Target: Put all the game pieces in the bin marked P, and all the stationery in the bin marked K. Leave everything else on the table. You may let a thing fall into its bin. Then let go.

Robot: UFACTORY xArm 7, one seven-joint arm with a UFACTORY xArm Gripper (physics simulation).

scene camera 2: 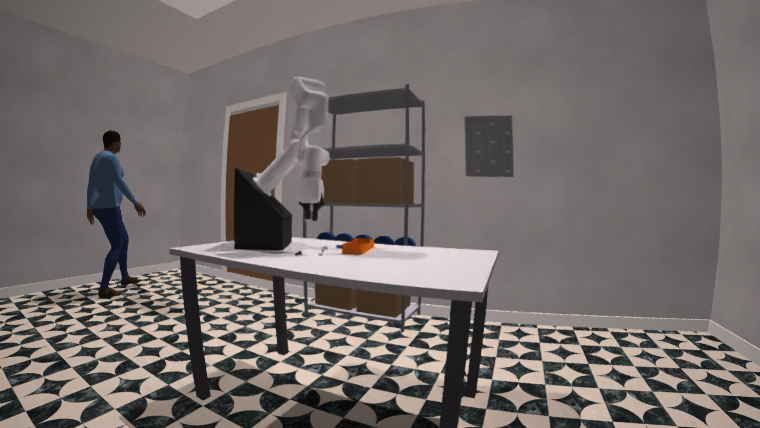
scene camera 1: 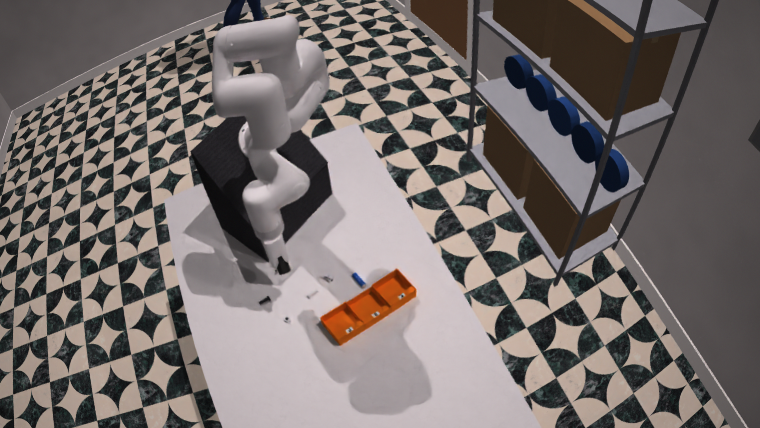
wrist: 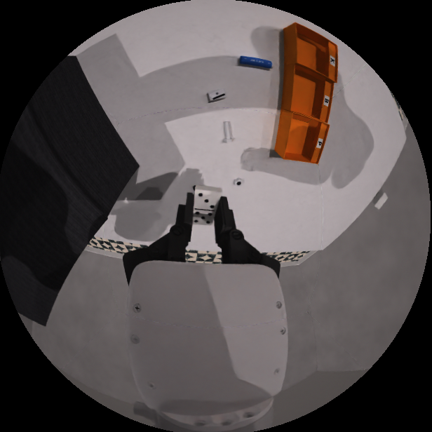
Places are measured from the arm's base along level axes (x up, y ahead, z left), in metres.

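Pixels of known places: gripper, fingertip midpoint: [scene camera 2: 311,220] [scene camera 1: 283,267]; arm's base, link origin: [scene camera 2: 261,187].
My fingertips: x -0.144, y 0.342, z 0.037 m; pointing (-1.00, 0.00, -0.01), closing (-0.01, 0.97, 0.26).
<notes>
For each thing: its top centre in the pictures, then the offset to it from my fingertips. "pt": a spot on its surface instead.
- small silver pencil sharpener, top centre: [scene camera 1: 328,276] dy -0.030, dx -0.122, dz +0.106 m
- small dark stemmed piece, top centre: [scene camera 1: 263,299] [scene camera 2: 298,251] dy +0.019, dx -0.120, dz -0.087 m
- Bin P, surface spot: [scene camera 1: 340,322] pt dy +0.117, dx -0.126, dz +0.121 m
- bin K, surface spot: [scene camera 1: 396,286] pt dy +0.031, dx -0.127, dz +0.285 m
- Bin B, top centre: [scene camera 1: 368,304] [scene camera 2: 359,241] dy +0.090, dx -0.094, dz +0.202 m
- blue battery-like cylinder, top centre: [scene camera 1: 359,279] dy -0.006, dx -0.119, dz +0.190 m
- pale bolt-like piece, top centre: [scene camera 1: 312,292] dy +0.014, dx -0.120, dz +0.057 m
- small nut-like piece, top centre: [scene camera 1: 286,318] dy +0.086, dx -0.125, dz -0.025 m
My gripper [scene camera 1: 281,271] [scene camera 2: 311,217] [wrist: 204,204] is shut on a white domino with black dots [wrist: 204,209], held well above the table. The domino is hard to make out in the scene views. A small silver pencil sharpener [scene camera 1: 327,278] [wrist: 216,96] lies on the table. A small dark stemmed piece [scene camera 1: 265,299] [scene camera 2: 298,253] lies nearer the arm's side; the held domino and fingers mostly hide it in the wrist view. Bin P [scene camera 1: 340,322] [wrist: 300,140] is the end compartment nearest the small round nut-like piece; bin K [scene camera 1: 396,286] [wrist: 312,47] is at the other end. Both look empty.
Bin B [scene camera 1: 369,304] [wrist: 304,92] lies between P and K in the orange tray. A blue battery-like cylinder [scene camera 1: 358,279] [wrist: 256,62] lies beside the tray. A pale bolt-like piece [scene camera 1: 312,294] [wrist: 228,132] and a small nut-like piece [scene camera 1: 287,319] [wrist: 238,182] lie on the table.
</notes>
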